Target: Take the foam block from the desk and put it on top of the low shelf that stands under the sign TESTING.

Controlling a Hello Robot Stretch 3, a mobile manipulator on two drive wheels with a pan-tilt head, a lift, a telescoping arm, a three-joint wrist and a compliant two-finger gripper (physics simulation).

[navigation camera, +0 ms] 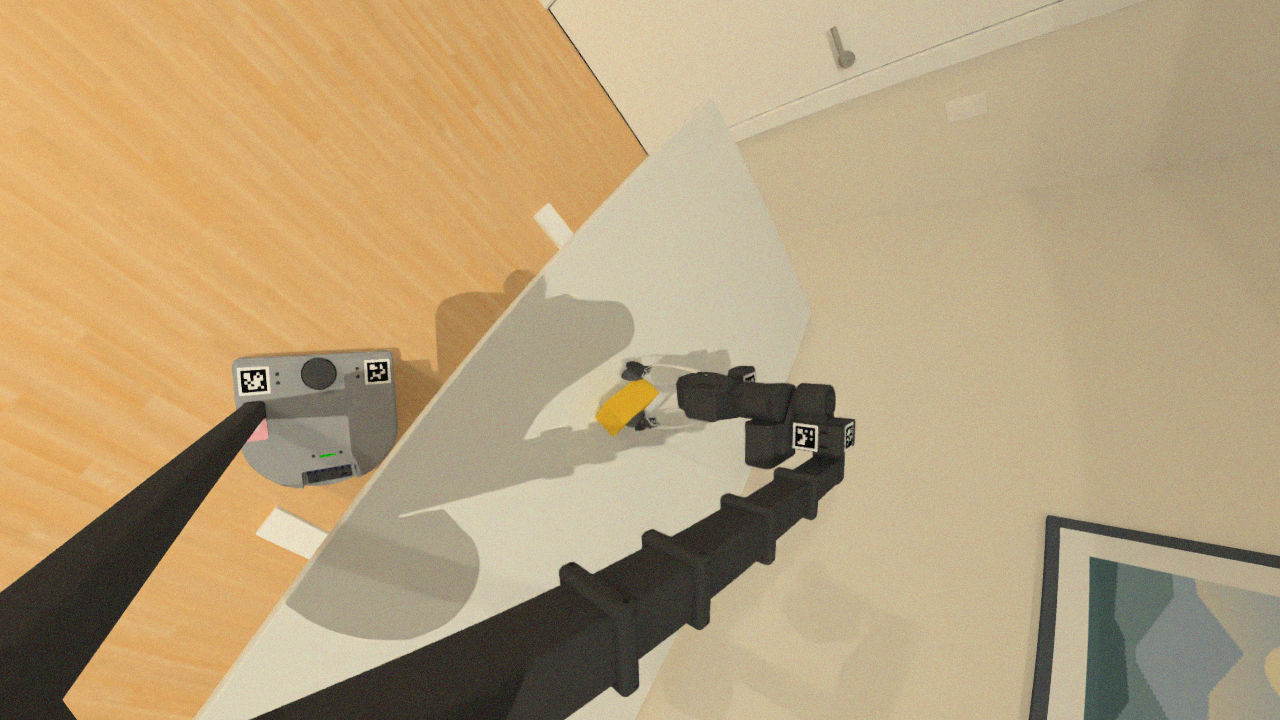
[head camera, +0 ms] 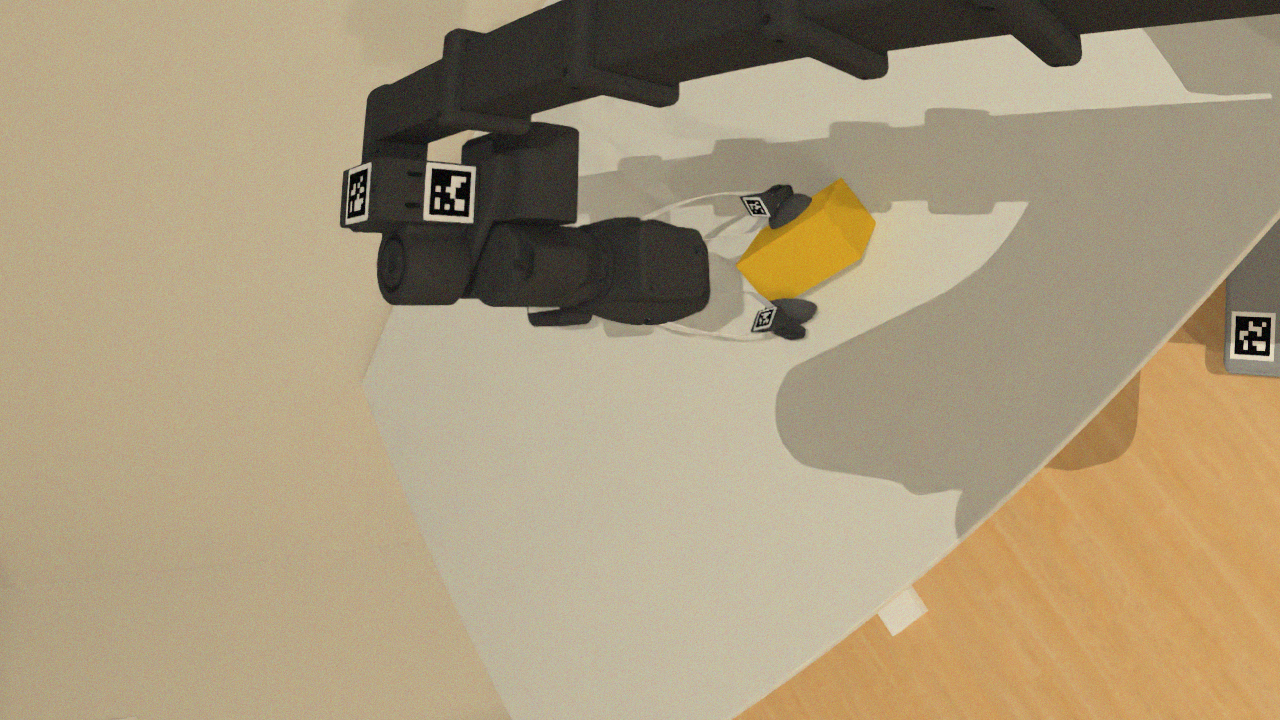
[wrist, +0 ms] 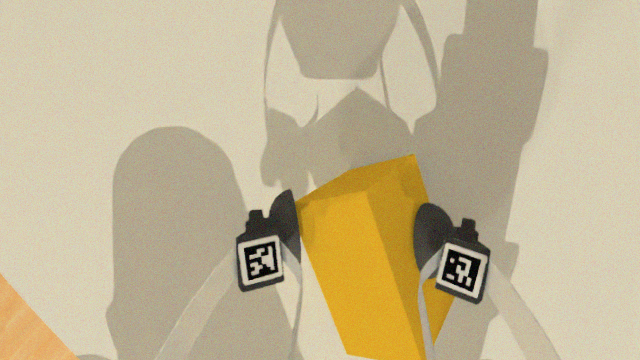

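Where they show: gripper, fingertip midpoint: (navigation camera: 627,397) (head camera: 803,258); robot's base, origin of the base link: (navigation camera: 318,372).
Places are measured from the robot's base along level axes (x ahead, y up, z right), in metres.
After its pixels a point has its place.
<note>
The yellow foam block (head camera: 827,248) {x -0.049, y 0.779, z 0.394 m} (navigation camera: 621,411) {x -0.057, y 0.784, z 0.392 m} (wrist: 360,280) stands between the two fingertips, turned at a slant to them. My gripper (head camera: 793,261) {x -0.044, y 0.744, z 0.442 m} (navigation camera: 638,394) {x -0.044, y 0.744, z 0.442 m} (wrist: 362,221) {x -0.044, y 0.744, z 0.442 m} is shut on it, with one dark pad against each side in the wrist view. The block is low at the pale desk (head camera: 581,447) {x 0.145, y 0.720, z 0.740 m} (navigation camera: 698,223) {x 0.308, y 0.720, z 0.689 m} (wrist: 60,150); whether its underside touches the top is hidden. The low shelf and the sign TESTING do not show in these views.
My dark arm (head camera: 716,44) {x -0.087, y 1.092, z 0.216 m} (navigation camera: 537,617) {x -0.083, y 1.077, z 0.078 m} reaches over the desk. My base (navigation camera: 371,420) {x -0.121, y 0.160, z 0.106 m} stands on the wooden floor (head camera: 1074,582) {x 0.404, y 0.000, z 0.399 m} (navigation camera: 179,179) {x 0.474, y 0.001, z -0.288 m} beside the desk's long edge. A beige wall (head camera: 179,358) {x 0.078, y 1.047, z 1.307 m} (navigation camera: 984,358) {x -0.015, y 1.235, z 1.223 m} rises behind the desk, with a framed picture (navigation camera: 1051,617) {x -0.428, y 1.375, z 0.819 m}. A door handle (navigation camera: 843,55) {x 0.912, y 0.929, z 1.198 m} shows.
</note>
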